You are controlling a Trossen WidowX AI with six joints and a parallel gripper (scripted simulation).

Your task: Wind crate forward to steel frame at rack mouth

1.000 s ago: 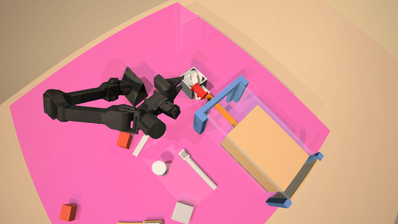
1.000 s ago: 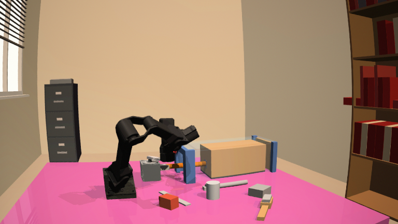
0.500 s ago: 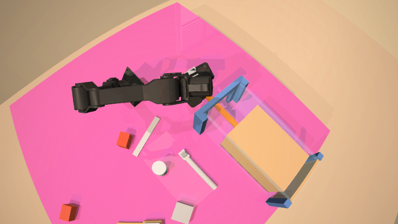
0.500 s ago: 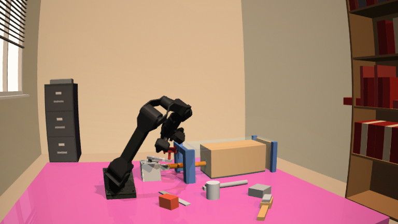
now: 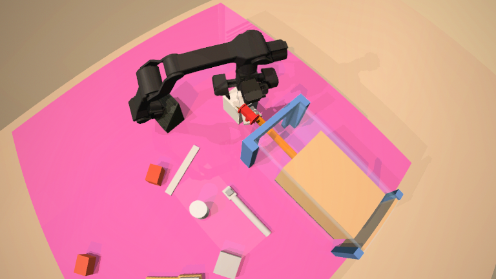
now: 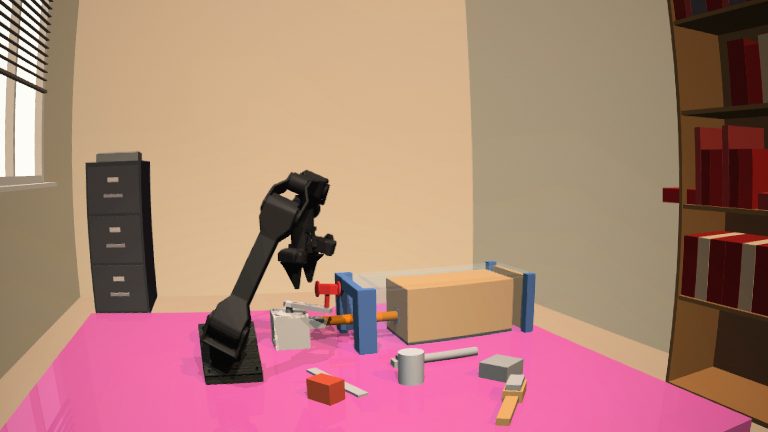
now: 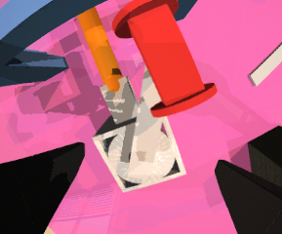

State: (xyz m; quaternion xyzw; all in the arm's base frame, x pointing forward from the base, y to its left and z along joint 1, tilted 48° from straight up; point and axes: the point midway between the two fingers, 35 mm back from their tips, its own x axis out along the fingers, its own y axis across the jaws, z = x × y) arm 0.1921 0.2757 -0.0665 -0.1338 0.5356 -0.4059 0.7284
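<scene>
Right now my gripper tip is 50 mm above the winch handle, 20 mm short of it and 10 mm to the left of it. From my gripper tip the other things lie so: blue steel frame 120 mm ahead, 50 mm below, 30 mm to the left; winch 130 mm below, 50 mm behind, 10 mm to the left; red knob 50 mm ahead, 30 mm to the right, 20 mm below.
</scene>
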